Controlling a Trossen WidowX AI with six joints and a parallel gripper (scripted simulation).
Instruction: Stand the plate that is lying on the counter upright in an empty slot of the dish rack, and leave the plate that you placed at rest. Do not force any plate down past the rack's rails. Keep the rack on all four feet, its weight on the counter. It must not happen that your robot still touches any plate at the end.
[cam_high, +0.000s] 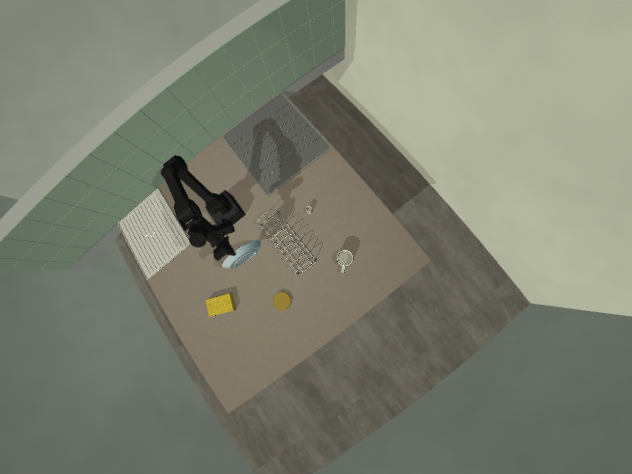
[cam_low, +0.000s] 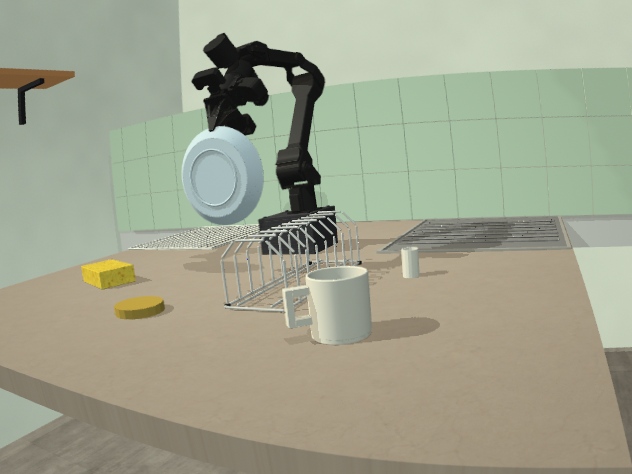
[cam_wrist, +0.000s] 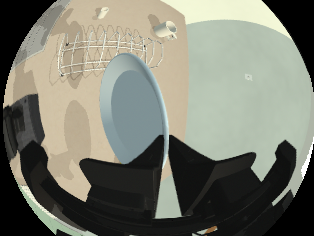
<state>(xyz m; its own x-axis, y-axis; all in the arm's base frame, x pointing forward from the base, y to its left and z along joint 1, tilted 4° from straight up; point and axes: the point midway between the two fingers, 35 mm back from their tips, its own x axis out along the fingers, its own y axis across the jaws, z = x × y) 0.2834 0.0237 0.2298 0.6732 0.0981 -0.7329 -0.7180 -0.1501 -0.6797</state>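
The pale blue plate lies 120 mm below my hand, 20 mm ahead of it and 10 mm to the left of it. The rest, counted from my hand: cream mug (400 mm to the left, 280 mm below, 230 mm ahead); yellow disc (310 mm below, 270 mm ahead, 20 mm to the left); small white cup (360 mm to the left, 310 mm below, 70 mm behind).
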